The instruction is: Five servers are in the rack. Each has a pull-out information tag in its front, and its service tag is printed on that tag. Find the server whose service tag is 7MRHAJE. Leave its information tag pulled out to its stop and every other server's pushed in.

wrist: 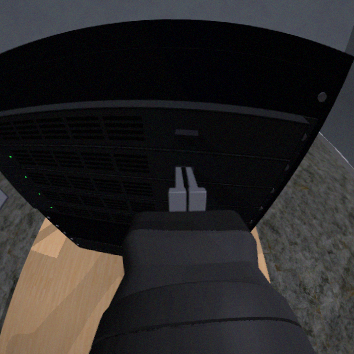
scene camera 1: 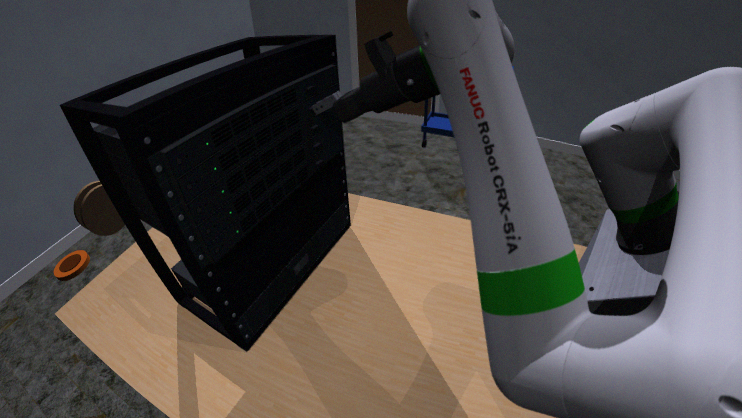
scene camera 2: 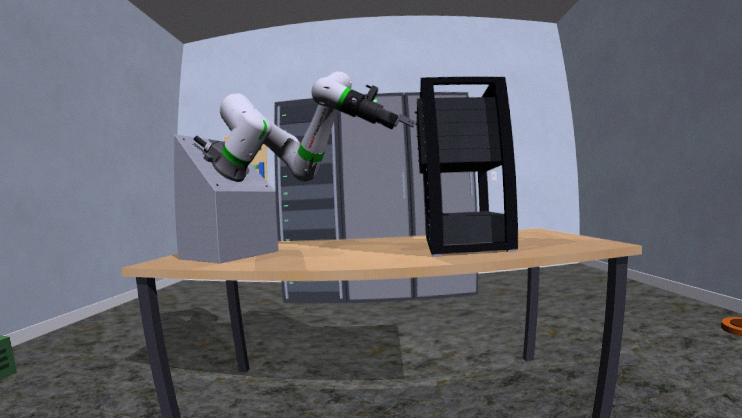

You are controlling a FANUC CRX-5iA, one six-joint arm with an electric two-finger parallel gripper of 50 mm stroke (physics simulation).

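Frame: origin at the arm's base, x ahead, y down, z left, level; millimetres.
Seen in the pictures: gripper, between the fingertips: (wrist: 182, 176) (scene camera 1: 315, 109) (scene camera 2: 414, 124); arm's base, origin of its link: (scene camera 1: 654, 232) (scene camera 2: 228, 169).
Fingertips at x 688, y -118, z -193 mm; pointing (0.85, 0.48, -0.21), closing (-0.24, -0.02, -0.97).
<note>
Pixels of each thing's top centre, then the offset from my fingertips to it. Level surfaces: height alone.
- black rack, centre of its top: (wrist: 118, 28) (scene camera 1: 210, 60) (scene camera 2: 452, 97) dy -134, dx +191, dz +48 mm
- top server's information tag, centre of its top: (wrist: 186, 131) (scene camera 1: 309, 87) dy -48, dx +8, dz -4 mm
- wooden table, height of its surface: dy +452 mm
The black rack (scene camera 1: 194, 249) (scene camera 2: 511, 181) (wrist: 175, 65) stands on the table and holds the stack of servers (scene camera 1: 259, 150) (scene camera 2: 467, 129) (wrist: 225, 135) in its upper part. The top server's information tag (scene camera 1: 310, 88) (wrist: 186, 132) is a small grey tab right of the vents and looks pushed in. Lower tags show faintly in scene camera 1, with none visibly pulled out. No service tag can be read. My gripper (scene camera 1: 314, 109) (scene camera 2: 413, 123) (wrist: 182, 176) is shut and empty, its tips close to the second server's front. They hide that server's tag; contact cannot be told.
The wooden table (scene camera 1: 405, 223) (scene camera 2: 332, 270) carries the rack and the grey robot pedestal (scene camera 2: 244, 223). Tall cabinets (scene camera 2: 373, 171) stand behind the table. A blue cart (scene camera 1: 438, 125) and an orange ring (scene camera 1: 58, 270) are on the floor.
</note>
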